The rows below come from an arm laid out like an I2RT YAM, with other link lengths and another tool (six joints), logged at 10 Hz.
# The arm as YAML. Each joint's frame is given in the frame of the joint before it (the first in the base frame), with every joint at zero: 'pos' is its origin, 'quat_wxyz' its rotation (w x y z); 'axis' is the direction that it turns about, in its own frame. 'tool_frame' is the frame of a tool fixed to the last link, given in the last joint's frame.
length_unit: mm
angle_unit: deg
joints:
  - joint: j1
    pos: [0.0, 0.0, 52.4]
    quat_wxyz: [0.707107, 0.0, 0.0, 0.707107]
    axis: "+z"
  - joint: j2
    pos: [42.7, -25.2, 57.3]
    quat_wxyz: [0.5, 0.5, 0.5, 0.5]
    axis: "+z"
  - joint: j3
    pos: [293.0, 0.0, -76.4]
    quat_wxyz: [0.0, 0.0, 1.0, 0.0]
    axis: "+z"
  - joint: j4
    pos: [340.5, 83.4, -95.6]
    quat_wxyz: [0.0, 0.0, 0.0, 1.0]
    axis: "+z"
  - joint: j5
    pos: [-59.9, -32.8, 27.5]
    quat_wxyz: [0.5, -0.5, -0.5, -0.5]
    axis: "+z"
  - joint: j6
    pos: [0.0, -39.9, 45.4]
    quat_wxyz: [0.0, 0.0, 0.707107, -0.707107]
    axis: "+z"
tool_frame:
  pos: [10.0, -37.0, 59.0]
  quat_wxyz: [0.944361, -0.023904, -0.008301, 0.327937]
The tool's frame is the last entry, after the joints.
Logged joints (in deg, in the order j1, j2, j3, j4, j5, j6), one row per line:
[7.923, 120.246, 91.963, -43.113, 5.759, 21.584]
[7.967, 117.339, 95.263, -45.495, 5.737, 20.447]
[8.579, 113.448, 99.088, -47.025, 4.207, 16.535]
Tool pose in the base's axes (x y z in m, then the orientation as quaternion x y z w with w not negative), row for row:
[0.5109, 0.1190, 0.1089, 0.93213, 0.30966, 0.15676, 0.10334]
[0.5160, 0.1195, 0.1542, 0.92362, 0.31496, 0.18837, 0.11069]
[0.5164, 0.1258, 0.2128, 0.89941, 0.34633, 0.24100, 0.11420]
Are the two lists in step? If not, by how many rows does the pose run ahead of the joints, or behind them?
They are in step.
